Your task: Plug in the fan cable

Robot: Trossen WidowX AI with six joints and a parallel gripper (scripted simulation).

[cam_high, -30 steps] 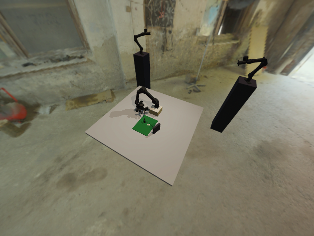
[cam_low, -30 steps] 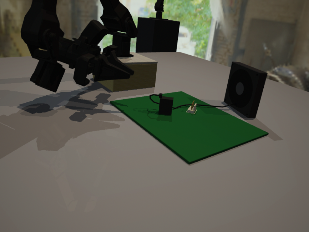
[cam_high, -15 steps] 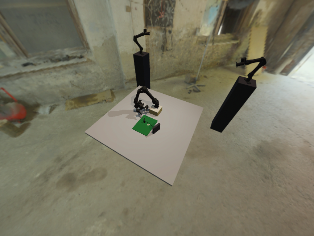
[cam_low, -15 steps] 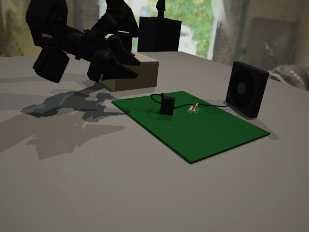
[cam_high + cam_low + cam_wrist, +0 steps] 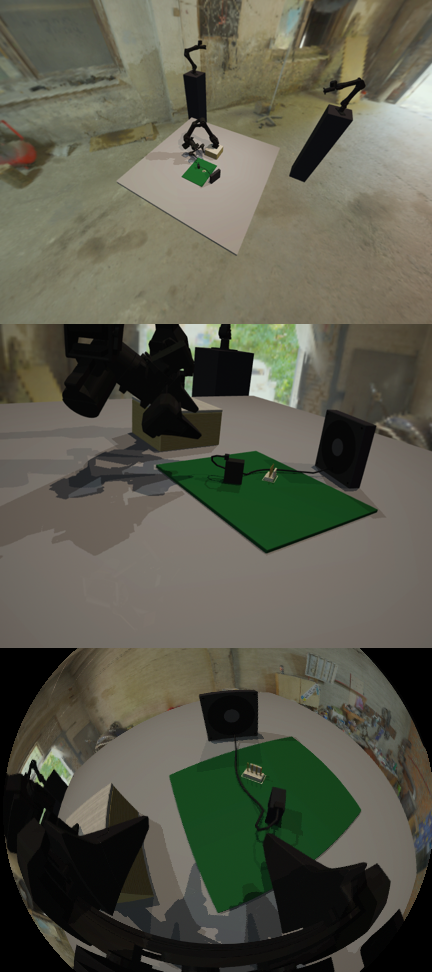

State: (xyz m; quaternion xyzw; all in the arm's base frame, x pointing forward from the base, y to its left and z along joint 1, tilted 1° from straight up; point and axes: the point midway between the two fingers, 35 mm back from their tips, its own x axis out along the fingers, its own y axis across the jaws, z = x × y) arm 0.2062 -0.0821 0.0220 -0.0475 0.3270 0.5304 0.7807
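Right now the black fan plug is 90 mm ahead of my gripper tip, 60 mm below it and 20 mm to the left of it. The rest, counted from my gripper tip: four-pin header (100 mm to the left, 100 mm ahead, 90 mm below); then green board (120 mm ahead, 100 mm below, 60 mm to the left); then black fan (230 mm to the left, 130 mm ahead, 30 mm below).
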